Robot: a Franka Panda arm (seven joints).
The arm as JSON. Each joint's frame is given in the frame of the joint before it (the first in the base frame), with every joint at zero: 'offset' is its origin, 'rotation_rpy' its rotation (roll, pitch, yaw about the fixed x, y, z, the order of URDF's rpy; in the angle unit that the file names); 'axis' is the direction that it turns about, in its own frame. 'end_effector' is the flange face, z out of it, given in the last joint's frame.
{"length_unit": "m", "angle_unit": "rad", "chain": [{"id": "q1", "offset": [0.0, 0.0, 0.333], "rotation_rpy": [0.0, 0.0, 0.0], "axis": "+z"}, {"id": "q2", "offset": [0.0, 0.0, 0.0], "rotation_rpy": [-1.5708, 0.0, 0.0], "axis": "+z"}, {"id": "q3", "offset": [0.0, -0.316, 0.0], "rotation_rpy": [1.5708, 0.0, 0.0], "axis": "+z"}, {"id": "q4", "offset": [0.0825, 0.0, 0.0], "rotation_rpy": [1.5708, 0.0, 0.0], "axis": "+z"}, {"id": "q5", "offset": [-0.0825, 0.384, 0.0], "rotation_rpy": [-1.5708, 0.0, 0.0], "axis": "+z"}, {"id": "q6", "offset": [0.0, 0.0, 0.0], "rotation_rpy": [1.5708, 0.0, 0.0], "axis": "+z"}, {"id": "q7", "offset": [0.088, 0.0, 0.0], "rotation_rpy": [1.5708, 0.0, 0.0], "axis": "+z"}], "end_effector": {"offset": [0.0, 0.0, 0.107], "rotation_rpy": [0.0, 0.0, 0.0]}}
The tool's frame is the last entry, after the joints.
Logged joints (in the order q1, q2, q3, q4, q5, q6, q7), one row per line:
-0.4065 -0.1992 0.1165 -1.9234 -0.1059 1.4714 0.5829
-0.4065 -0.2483 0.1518 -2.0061 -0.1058 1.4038 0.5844
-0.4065 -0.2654 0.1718 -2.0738 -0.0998 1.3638 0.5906
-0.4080 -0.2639 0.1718 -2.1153 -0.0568 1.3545 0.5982
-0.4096 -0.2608 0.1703 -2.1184 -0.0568 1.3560 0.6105
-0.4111 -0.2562 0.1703 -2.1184 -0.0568 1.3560 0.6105
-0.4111 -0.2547 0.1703 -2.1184 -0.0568 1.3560 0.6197
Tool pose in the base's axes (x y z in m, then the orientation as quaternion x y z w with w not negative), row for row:
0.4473 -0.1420 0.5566 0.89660 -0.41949 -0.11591 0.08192
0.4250 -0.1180 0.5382 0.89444 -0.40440 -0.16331 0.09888
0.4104 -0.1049 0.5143 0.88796 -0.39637 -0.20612 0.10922
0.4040 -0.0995 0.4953 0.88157 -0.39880 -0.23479 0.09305
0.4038 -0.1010 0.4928 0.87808 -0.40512 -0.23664 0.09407
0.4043 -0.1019 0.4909 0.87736 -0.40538 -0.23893 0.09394
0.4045 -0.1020 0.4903 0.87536 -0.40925 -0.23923 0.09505
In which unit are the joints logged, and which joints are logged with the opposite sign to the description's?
The joints are logged in radians. Opposite sign: none.
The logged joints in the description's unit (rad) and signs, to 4 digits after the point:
-0.4065 -0.1992 0.1165 -1.9234 -0.1059 1.4714 0.5829
-0.4065 -0.2483 0.1518 -2.0061 -0.1058 1.4038 0.5844
-0.4065 -0.2654 0.1718 -2.0738 -0.0998 1.3638 0.5906
-0.4080 -0.2639 0.1718 -2.1153 -0.0568 1.3545 0.5982
-0.4096 -0.2608 0.1703 -2.1184 -0.0568 1.3560 0.6105
-0.4111 -0.2562 0.1703 -2.1184 -0.0568 1.3560 0.6105
-0.4111 -0.2547 0.1703 -2.1184 -0.0568 1.3560 0.6197

